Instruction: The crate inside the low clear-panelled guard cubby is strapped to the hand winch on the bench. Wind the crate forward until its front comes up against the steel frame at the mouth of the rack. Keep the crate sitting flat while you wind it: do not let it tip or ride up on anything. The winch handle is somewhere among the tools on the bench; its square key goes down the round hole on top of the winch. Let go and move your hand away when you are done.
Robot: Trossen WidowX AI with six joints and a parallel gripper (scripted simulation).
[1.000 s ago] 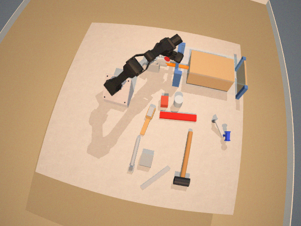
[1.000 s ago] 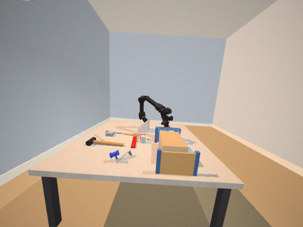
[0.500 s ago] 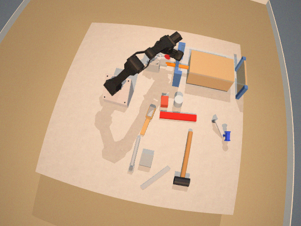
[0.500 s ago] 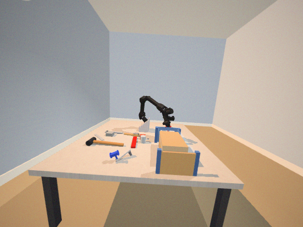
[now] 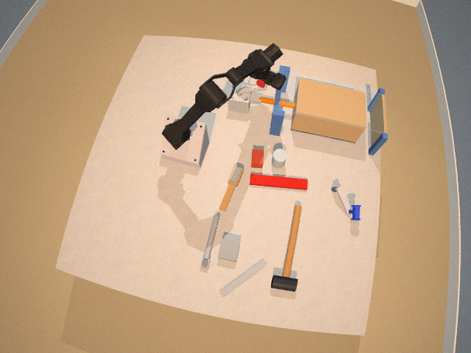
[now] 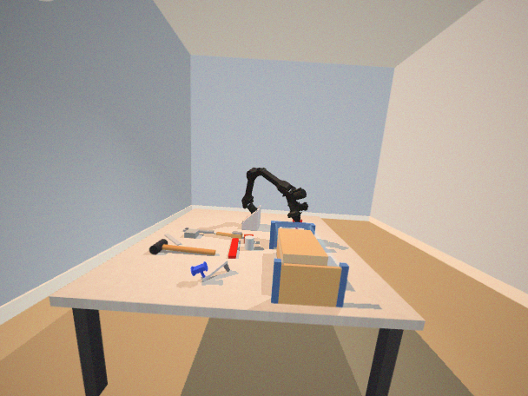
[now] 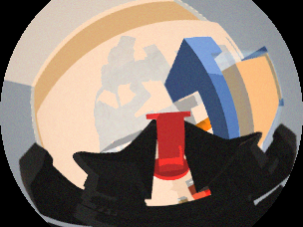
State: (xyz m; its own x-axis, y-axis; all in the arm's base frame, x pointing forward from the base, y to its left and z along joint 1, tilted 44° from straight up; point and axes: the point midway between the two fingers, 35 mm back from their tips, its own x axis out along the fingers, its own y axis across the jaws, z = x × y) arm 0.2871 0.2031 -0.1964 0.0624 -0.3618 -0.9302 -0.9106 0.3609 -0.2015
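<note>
The blue frame is 6 cm ahead of my gripper tip, 6 cm to the right of it and 2 cm below it. Also, from my gripper tip: winch 12 cm behind, 6 cm to the right, 10 cm below; red knob 1 cm behind, 2 cm to the right; red bar 10 cm ahead, 40 cm to the right, 12 cm below.
</note>
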